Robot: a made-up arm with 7 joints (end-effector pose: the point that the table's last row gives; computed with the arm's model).
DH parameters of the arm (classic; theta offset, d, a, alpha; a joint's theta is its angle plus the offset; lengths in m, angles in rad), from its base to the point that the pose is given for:
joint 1: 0 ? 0 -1.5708
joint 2: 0 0 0 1.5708
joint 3: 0 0.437 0.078 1.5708
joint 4: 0 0 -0.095 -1.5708
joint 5: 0 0.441 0 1.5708
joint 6: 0 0 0.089 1.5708
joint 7: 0 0 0 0
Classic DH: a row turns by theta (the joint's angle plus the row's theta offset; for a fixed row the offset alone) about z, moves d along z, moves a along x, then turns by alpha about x.
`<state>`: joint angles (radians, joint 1 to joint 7).
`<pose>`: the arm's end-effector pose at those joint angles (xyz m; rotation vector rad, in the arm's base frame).
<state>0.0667 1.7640 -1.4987 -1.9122 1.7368 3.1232 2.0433</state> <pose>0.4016 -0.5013 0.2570 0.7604 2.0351 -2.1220</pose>
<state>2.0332 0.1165 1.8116 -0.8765 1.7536 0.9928 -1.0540</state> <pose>-0.3244 -0.2112 1.1356 2.1393 -0.0796 1.7615</pose>
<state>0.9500 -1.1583 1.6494 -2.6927 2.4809 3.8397 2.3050</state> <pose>-0.2846 0.0903 0.3397 -0.6174 1.4907 0.7248</pose>
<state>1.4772 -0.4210 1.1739 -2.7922 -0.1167 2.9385 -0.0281</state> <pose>-0.3665 0.1417 0.4003 -0.4637 -2.8518 -0.7200</pose>
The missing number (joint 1, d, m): 0.278
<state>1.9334 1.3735 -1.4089 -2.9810 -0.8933 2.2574 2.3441</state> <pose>0.2689 0.0732 0.1810 0.8761 -0.7132 1.3009</pose>
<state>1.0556 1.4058 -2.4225 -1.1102 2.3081 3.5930 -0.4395</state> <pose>0.4904 0.3951 0.7354 0.5083 -0.2957 3.0278</pose>
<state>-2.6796 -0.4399 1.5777 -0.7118 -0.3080 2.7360 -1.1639</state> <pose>0.4835 -0.0473 1.0905 0.9971 0.4653 0.2252</pose>
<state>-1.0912 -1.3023 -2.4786 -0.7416 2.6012 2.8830 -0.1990</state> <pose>-0.5667 0.6641 0.1768 -1.9015 0.5904 1.7353</pose>
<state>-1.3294 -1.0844 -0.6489 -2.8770 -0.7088 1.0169 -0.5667</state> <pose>-0.1505 -0.1740 0.4307 -2.1485 1.0997 0.6784</pose>
